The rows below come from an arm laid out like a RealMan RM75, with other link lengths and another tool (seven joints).
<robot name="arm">
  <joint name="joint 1" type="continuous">
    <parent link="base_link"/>
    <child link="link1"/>
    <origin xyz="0 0 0.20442" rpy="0 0 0"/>
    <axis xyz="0 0 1"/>
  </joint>
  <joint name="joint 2" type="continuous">
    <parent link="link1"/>
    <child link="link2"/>
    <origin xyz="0 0 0" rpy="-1.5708 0 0"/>
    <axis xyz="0 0 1"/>
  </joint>
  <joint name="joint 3" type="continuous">
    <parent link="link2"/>
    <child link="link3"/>
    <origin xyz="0 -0.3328 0" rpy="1.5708 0 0"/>
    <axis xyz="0 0 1"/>
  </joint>
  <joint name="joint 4" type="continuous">
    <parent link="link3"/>
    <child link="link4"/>
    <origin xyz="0 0 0" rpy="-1.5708 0 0"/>
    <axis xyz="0 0 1"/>
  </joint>
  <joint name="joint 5" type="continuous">
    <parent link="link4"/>
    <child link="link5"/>
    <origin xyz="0 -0.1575 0" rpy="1.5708 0 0"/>
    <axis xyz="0 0 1"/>
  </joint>
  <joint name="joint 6" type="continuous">
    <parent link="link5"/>
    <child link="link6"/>
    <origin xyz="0 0 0" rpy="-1.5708 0 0"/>
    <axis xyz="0 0 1"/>
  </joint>
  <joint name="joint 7" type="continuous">
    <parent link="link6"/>
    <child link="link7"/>
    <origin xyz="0 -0.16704 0" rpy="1.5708 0 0"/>
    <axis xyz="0 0 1"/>
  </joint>
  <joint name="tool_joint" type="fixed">
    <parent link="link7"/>
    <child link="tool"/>
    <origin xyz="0.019 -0.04 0.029" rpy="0 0.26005 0.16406"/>
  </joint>
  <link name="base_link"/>
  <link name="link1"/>
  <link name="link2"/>
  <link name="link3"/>
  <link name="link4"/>
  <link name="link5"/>
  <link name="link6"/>
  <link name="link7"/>
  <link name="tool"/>
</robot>
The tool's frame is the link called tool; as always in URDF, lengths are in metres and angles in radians. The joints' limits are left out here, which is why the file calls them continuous.
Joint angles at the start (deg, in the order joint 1, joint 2, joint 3, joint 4, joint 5, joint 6, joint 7):
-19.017 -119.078 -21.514 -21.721 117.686 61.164 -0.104
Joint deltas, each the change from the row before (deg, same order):
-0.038 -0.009 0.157 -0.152 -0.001 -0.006 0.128
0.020 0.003 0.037 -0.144 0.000 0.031 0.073
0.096 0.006 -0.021 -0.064 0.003 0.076 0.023
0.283 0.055 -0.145 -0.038 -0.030 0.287 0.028
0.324 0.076 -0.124 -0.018 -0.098 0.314 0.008
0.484 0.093 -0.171 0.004 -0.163 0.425 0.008
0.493 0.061 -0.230 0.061 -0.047 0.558 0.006
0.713 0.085 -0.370 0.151 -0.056 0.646 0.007
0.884 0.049 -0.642 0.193 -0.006 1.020 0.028
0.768 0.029 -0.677 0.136 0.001 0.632 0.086
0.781 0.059 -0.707 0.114 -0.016 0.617 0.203
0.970 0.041 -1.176 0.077 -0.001 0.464 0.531
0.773 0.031 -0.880 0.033 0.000 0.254 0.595
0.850 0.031 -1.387 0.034 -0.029 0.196 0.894
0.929 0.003 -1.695 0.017 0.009 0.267 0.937
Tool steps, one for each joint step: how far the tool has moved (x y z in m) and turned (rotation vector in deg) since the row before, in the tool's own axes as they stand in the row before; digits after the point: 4 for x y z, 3 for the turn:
0.0004 0.0012 0.0006 -0.232 0.077 0.002
0.0003 0.0006 0.0001 -0.057 0.084 -0.048
0.0001 0.0000 -0.0006 0.076 0.039 -0.041
0.0002 -0.0014 -0.0020 0.386 0.100 -0.006
0.0000 -0.0019 -0.0025 0.470 0.068 -0.007
-0.0002 -0.0027 -0.0038 0.700 0.040 -0.007
0.0003 -0.0026 -0.0037 0.678 0.167 0.044
-0.0002 -0.0040 -0.0056 0.985 0.056 0.119
0.0007 -0.0051 -0.0067 1.365 0.329 0.161
0.0000 -0.0046 -0.0058 1.235 0.070 0.173
0.0002 -0.0050 -0.0059 1.253 0.048 0.313
-0.0003 -0.0067 -0.0073 1.702 -0.165 0.597
-0.0005 -0.0050 -0.0058 1.230 -0.255 0.629
-0.0004 -0.0071 -0.0064 1.713 -0.331 0.945
-0.0003 -0.0082 -0.0069 2.025 -0.304 0.991

